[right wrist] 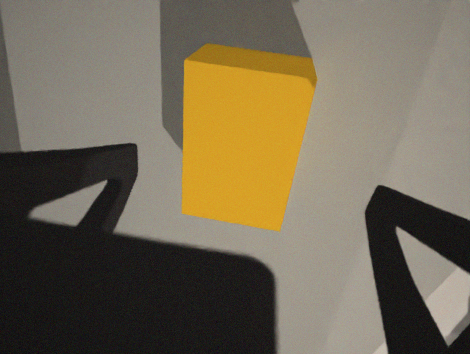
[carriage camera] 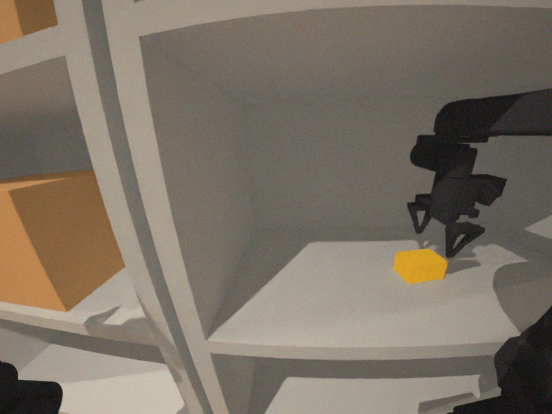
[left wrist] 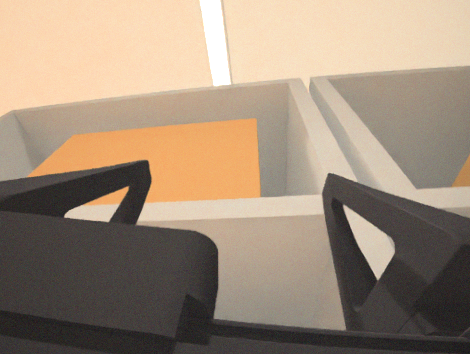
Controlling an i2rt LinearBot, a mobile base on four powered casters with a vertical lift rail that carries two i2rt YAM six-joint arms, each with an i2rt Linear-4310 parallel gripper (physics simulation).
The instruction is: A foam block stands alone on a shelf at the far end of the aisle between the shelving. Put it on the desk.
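Places are measured from the left arm's base along level axes (x ahead, y left, z up), in metres.
Pixels of known places: left gripper, fingertip midpoint: (left wrist: 236, 177); right gripper, fingertip midpoint: (right wrist: 254, 178) (carriage camera: 432, 244).
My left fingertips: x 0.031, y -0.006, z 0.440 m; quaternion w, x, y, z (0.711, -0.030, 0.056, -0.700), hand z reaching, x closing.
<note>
For each thing: its top centre in the pictures, then the offset to it from my left fingertips. Level surfaces: height alone.
- yellow foam block at its top centre: (right wrist: 238, 157) (carriage camera: 421, 257) dx +0.230, dy -0.675, dz -0.294 m
- shelf board at its surface level: dz -0.339 m
- large orange box at its top centre: (carriage camera: 21, 180) dx +0.338, dy +0.315, dz -0.069 m
A yellow foam block (carriage camera: 420, 266) (right wrist: 240, 145) lies flat on the shelf board (carriage camera: 320, 310), right of the middle of the bay in the carriage view. My right gripper (carriage camera: 434, 244) (right wrist: 254, 178) is open and points down, a little above the block and behind it in the carriage view. In the right wrist view the block shows between and beyond the fingertips, touching neither. My left gripper (left wrist: 236, 177) is open with no object between its fingers, facing upper shelf compartments. The desk does not show in these views.
A large orange box (carriage camera: 60, 240) stands in the neighbouring bay on the left. Another orange box (left wrist: 200, 160) lies in an upper compartment. The upright (carriage camera: 165, 225) bounds the block's bay on the left, and a shelf board (carriage camera: 350, 15) runs overhead.
</note>
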